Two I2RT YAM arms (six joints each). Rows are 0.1 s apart.
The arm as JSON. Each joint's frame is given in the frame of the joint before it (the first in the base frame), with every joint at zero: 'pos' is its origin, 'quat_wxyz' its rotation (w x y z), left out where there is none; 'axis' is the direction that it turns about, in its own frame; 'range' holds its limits. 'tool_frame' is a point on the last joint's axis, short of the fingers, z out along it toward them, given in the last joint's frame.
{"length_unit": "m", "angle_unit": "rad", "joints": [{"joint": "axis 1", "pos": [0.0, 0.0, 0.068], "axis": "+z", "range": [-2.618, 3.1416]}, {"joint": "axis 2", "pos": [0.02, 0.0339, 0.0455], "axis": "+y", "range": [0.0, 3.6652]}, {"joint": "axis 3", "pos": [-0.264, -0.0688, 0.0], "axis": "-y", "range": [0.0, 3.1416]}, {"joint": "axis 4", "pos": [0.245, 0.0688, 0.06], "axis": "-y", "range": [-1.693, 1.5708]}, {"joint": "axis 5", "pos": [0.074, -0.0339, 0.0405], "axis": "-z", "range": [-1.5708, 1.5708]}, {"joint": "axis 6", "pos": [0.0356, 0.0, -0.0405], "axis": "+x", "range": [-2.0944, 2.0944]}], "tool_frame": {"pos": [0.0, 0.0, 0.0], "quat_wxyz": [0.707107, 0.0, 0.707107, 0.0]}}
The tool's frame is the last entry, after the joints.
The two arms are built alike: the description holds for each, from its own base.
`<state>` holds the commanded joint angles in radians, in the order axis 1, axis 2, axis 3, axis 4, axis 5, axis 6, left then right.
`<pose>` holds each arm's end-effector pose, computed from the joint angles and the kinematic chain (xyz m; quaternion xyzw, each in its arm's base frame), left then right.
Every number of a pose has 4 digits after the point. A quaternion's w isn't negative.
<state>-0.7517 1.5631 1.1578 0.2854 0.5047 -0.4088 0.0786 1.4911 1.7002 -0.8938 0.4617 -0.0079</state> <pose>0.2594 -0.2660 0.3235 0.2868 0.6856 -0.5085 0.4349 0.3085 0.0084 0.4193 0.0600 0.8829 -0.1918 0.4244</pose>
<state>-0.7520 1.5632 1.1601 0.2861 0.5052 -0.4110 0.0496 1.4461 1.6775 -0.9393 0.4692 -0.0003</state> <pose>0.2594 -0.2662 0.3243 0.2864 0.6849 -0.5095 0.4351 0.2927 -0.0016 0.4213 0.0751 0.8856 -0.2011 0.4118</pose>
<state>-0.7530 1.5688 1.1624 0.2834 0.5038 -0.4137 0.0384 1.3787 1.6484 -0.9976 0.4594 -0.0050</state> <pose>0.2601 -0.2673 0.3229 0.2852 0.6873 -0.5092 0.4325 0.2692 -0.0055 0.4253 0.0738 0.8903 -0.2011 0.4018</pose>
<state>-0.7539 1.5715 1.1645 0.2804 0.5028 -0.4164 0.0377 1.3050 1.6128 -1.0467 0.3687 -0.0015</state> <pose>0.2604 -0.2680 0.3223 0.2842 0.6889 -0.5092 0.4306 0.2455 -0.0036 0.4274 0.0564 0.9005 -0.1605 0.4002</pose>
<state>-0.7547 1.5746 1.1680 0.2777 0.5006 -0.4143 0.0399 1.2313 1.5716 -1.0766 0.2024 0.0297</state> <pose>0.2608 -0.2687 0.3222 0.2844 0.6896 -0.5081 0.4307 0.2238 0.0018 0.4277 0.0363 0.9097 -0.0783 0.4061</pose>
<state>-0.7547 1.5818 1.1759 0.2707 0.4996 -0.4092 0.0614 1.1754 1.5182 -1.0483 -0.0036 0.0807</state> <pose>0.2622 -0.2700 0.3217 0.2856 0.6911 -0.5059 0.4301 0.2119 0.0132 0.4249 0.0080 0.9078 0.0314 0.4181</pose>
